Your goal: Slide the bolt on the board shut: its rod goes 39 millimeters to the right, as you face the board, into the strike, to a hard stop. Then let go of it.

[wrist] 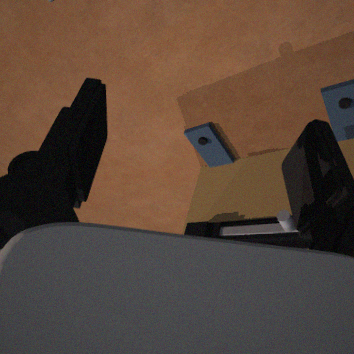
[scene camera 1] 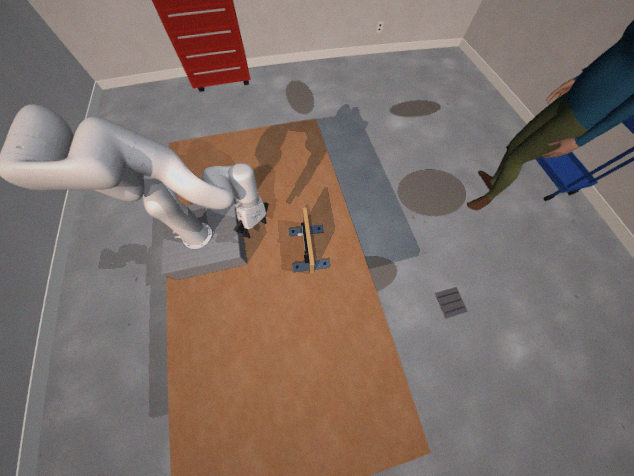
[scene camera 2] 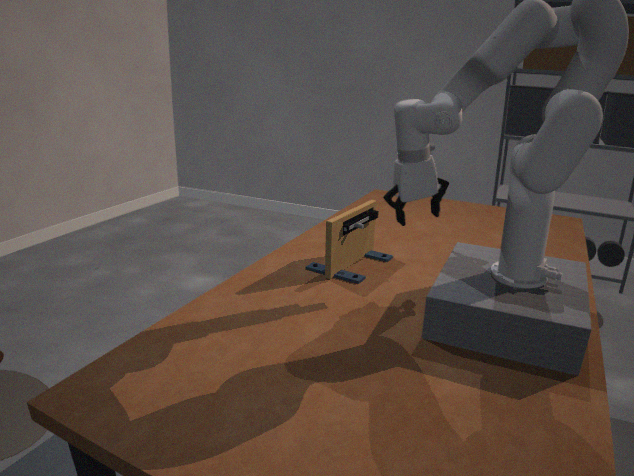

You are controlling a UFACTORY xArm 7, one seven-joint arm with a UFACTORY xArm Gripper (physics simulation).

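Places are measured from the arm's base along level axes (x ahead, y left, z up), in centimetres.
Pixels of known places: gripper, fingertip midpoint: (wrist: pixel 204 124) (scene camera 1: pixel 255 229) (scene camera 2: pixel 418 219); arm's base, origin of the base link: (scene camera 1: pixel 198 235) (scene camera 2: pixel 518 275).
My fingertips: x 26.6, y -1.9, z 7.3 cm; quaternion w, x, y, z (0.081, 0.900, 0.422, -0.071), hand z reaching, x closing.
For each thing: its top centre in the pictures, then the offset to it from my fingertips. "pt": a spot on its surface instead. Level surfaces: height alone.
- upright wooden board, middle of its top: (wrist: pixel 274 266) (scene camera 2: pixel 353 209) (scene camera 1: pixel 308 234) dx +21.2, dy -2.7, dz -2.2 cm
- rod's short light knob, middle of its top: (wrist: pixel 285 226) (scene camera 2: pixel 359 223) (scene camera 1: pixel 300 233) dx +17.8, dy -0.9, dz -5.0 cm
- black block, surface spot: (wrist: pixel 196 229) pt dx +18.9, dy -11.8, dz -5.6 cm
- brown table top, its level: dz -18.4 cm
The upright wooden board (scene camera 1: pixel 309 251) (scene camera 2: pixel 352 251) (wrist: pixel 240 192) stands on blue feet. A black bolt housing with a pale grey rod (scene camera 2: pixel 356 223) (wrist: pixel 252 229) runs along its upper part on the robot's side. The rod's short light knob (scene camera 1: pixel 300 234) (scene camera 2: pixel 360 225) (wrist: pixel 285 220) sticks out from the board. A black block (wrist: pixel 196 229) sits at the board's right end, as one faces it. My gripper (scene camera 1: pixel 257 229) (scene camera 2: pixel 418 219) (wrist: pixel 204 124) is open and empty, above and on the robot's side of the board, apart from it. In the wrist view one finger hides part of the bolt.
The board's blue feet (scene camera 1: pixel 311 265) (scene camera 2: pixel 349 276) (wrist: pixel 209 145) stick out on the brown table top (scene camera 1: pixel 286 358) (scene camera 2: pixel 245 353) (wrist: pixel 140 60). The arm's grey base block (scene camera 1: pixel 204 263) (scene camera 2: pixel 506 327) stands on the robot's side. A person (scene camera 1: pixel 547 122) and a red cabinet (scene camera 1: pixel 209 46) are beyond the table.
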